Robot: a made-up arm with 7 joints. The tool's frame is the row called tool.
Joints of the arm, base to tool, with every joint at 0 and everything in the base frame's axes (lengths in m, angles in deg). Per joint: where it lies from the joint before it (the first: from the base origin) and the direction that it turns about. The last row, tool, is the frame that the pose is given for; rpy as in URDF.
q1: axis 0 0 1 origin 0 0 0.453
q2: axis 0 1 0 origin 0 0 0
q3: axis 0 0 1 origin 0 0 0.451
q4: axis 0 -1 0 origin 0.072 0 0
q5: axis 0 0 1 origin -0.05 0 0.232
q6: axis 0 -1 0 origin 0 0 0
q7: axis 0 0 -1 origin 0.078 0 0
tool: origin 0 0 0 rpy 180 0 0
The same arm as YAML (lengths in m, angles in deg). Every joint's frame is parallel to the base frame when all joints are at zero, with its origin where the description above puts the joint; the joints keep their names.
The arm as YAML. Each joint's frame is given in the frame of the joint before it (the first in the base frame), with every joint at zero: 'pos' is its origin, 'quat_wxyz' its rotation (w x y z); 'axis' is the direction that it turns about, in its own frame. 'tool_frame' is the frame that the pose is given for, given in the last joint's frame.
length_unit: m
angle_unit: deg
joints:
  - joint: q1
    pos: [0.0, 0.0, 0.453]
    quat_wxyz: [1.0, 0.0, 0.0, 0.0]
    axis: [0.0, 0.0, 1.0]
  - joint: q2
    pos: [0.0, 0.0, 0.0]
    quat_wxyz: [1.0, 0.0, 0.0, 0.0]
    axis: [0.0, 1.0, 0.0]
  - joint: q3
    pos: [0.0, 0.0, 0.451]
    quat_wxyz: [1.0, 0.0, 0.0, 0.0]
    axis: [0.0, 0.0, 1.0]
  - joint: q4
    pos: [0.072, 0.0, 0.0]
    quat_wxyz: [1.0, 0.0, 0.0, 0.0]
    axis: [0.0, -1.0, 0.0]
  - joint: q5
    pos: [-0.05, 0.0, 0.232]
    quat_wxyz: [1.0, 0.0, 0.0, 0.0]
    axis: [0.0, 0.0, 1.0]
  - joint: q6
    pos: [0.0, 0.0, 0.0]
    quat_wxyz: [1.0, 0.0, 0.0, 0.0]
    axis: [0.0, -1.0, 0.0]
  - joint: q7
    pos: [0.078, 0.0, 0.0]
    quat_wxyz: [1.0, 0.0, 0.0, 0.0]
    axis: [0.0, 0.0, -1.0]
tool_frame:
  pos: [0.0, 0.0, 0.0]
  quat_wxyz: [0.0, 1.0, 0.0, 0.0]

